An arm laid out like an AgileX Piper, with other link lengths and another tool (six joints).
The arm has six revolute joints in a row. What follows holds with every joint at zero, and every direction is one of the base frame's.
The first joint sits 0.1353 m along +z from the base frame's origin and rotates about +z.
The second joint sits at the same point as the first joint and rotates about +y.
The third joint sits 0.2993 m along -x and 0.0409 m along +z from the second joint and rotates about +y.
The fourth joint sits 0.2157 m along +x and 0.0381 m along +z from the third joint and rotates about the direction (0.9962, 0, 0.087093).
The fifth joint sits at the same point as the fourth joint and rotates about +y.
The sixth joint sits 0.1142 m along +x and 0.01 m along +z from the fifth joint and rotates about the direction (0.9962, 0, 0.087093).
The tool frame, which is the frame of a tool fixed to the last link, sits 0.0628 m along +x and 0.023 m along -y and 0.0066 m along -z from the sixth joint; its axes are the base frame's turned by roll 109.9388, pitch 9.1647 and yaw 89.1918 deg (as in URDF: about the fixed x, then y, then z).
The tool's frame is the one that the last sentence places.
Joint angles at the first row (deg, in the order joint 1, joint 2, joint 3, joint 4, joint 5, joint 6):
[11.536 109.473 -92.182 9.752 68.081 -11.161]
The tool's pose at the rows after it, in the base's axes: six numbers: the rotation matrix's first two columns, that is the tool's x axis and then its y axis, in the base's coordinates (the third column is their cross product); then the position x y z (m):
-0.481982 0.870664 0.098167 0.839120 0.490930 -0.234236 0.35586 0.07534 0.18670
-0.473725 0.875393 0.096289 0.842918 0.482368 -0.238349 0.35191 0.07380 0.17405
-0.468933 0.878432 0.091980 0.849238 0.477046 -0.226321 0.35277 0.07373 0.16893
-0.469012 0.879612 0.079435 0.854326 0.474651 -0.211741 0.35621 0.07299 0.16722
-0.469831 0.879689 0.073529 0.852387 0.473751 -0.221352 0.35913 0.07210 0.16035
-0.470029 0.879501 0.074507 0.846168 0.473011 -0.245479 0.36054 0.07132 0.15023
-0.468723 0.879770 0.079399 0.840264 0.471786 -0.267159 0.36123 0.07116 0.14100
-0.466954 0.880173 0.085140 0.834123 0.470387 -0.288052 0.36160 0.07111 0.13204
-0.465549 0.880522 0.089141 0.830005 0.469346 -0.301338 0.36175 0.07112 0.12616
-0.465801 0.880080 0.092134 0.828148 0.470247 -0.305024 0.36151 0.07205 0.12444
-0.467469 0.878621 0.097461 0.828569 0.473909 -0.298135 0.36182 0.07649 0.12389
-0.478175 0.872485 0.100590 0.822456 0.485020 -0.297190 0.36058 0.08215 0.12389
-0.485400 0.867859 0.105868 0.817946 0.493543 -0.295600 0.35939 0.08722 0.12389
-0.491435 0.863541 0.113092 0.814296 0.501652 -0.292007 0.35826 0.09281 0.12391
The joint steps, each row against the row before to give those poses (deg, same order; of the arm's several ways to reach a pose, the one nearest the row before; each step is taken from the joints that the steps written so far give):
[0.000 -1.879 6.229 -0.115 -3.693 0.000]
[0.000 -0.114 3.564 0.000 -3.300 0.000]
[0.000 0.000 1.464 0.110 -2.251 -0.001]
[0.000 0.119 0.387 -0.374 -1.568 0.000]
[0.000 1.126 -0.002 -0.479 -0.694 0.001]
[0.000 1.594 -0.001 -0.370 -0.217 0.000]
[0.001 1.443 0.003 -0.100 -0.128 0.000]
[-0.001 1.399 -0.002 -0.036 -0.101 0.000]
[0.000 0.916 0.000 0.000 -0.082 0.000]
[0.101 0.265 0.002 0.116 -0.002 -0.001]
[0.476 0.092 0.001 0.488 -0.414 0.102]
[0.810 0.001 -0.003 0.213 0.001 0.002]
[0.659 0.000 -0.001 0.361 0.001 0.000]
[0.669 0.000 0.001 0.528 -0.084 -0.002]

